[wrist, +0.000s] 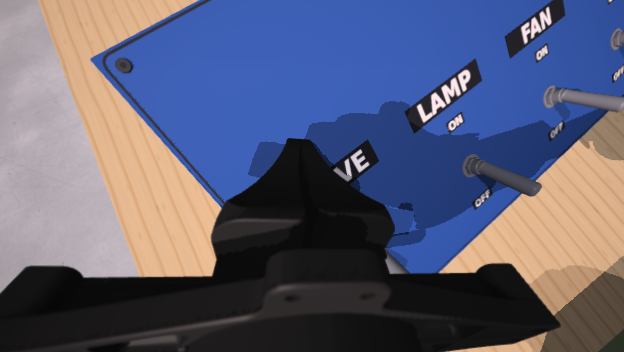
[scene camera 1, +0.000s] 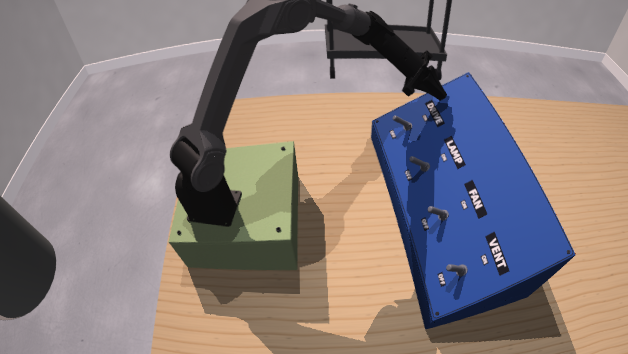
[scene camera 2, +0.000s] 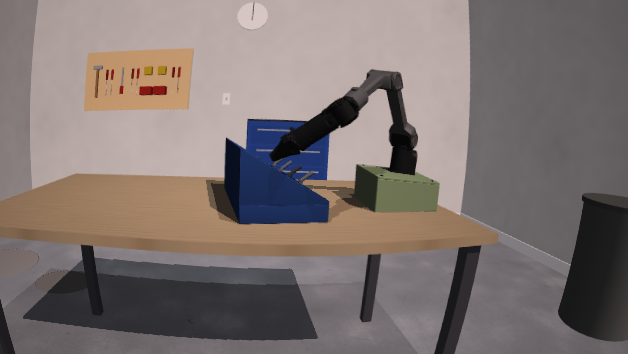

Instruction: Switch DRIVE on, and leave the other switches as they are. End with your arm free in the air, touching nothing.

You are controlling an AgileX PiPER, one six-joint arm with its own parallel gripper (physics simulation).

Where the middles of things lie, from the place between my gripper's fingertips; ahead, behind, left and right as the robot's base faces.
I see the blue switch panel (scene camera 1: 499, 225) 40 mm ahead of my hand, 190 mm to the right of it and 80 mm below it.
